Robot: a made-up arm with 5 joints.
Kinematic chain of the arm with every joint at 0, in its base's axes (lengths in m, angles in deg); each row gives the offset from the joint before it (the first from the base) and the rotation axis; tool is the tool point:
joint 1: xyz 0 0 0.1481 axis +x
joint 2: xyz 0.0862 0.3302 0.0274 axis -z
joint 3: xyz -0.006 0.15 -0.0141 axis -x
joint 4: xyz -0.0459 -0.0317 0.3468 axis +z
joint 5: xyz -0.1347 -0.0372 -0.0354 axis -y
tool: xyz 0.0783 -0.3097 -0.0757
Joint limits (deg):
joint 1: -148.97..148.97
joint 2: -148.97..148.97
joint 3: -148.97..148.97
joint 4: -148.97..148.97
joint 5: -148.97..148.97
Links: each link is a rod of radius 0.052 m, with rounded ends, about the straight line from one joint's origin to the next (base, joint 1, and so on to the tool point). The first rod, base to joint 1, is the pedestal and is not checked.
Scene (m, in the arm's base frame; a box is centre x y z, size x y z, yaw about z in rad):
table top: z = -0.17
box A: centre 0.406 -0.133 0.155 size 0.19 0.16 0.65 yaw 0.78
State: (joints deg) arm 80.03 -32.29 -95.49 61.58 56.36
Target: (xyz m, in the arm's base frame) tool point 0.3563 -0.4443 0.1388
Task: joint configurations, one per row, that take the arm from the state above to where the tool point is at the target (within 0.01 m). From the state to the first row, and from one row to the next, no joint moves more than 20 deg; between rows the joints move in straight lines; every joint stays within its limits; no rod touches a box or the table.
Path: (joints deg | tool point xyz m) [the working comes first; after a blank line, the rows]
Joints at the target: 133.63 -27.23 -9.84 59.10 71.39
Straight joint move there: touches box A.

1: 84.90 -26.73 -78.29 49.44 49.98 | 0.3599 0.2115 0.3493
2: 89.76 -21.16 -61.08 37.30 43.61 | 0.3151 0.1200 0.2681
3: 94.63 -15.60 -43.88 25.16 37.23 | 0.2396 0.0151 0.1963
4: 99.49 -10.04 -26.68 13.02 30.85 | 0.1394 -0.1024 0.1512
5: 104.36 -4.47 -9.48 0.88 24.47 | 0.0288 -0.2289 0.1470
6: 111.12 -3.06 -0.97 20.72 31.74 | 0.1423 -0.3158 0.1461
7: 117.88 -1.65 7.53 40.57 39.00 | 0.2434 -0.4128 0.1726
8: 124.65 -0.23 16.03 60.41 46.27 | 0.3231 -0.5116 0.2219
9: 131.41 1.18 24.53 80.25 53.53 | 0.3752 -0.6048 0.2871
10: 132.52 -13.03 7.35 69.67 62.46 | 0.3388 -0.5522 0.1887
11: 133.63 -27.23 -9.84 59.10 71.39 | 0.3563 -0.4443 0.1388

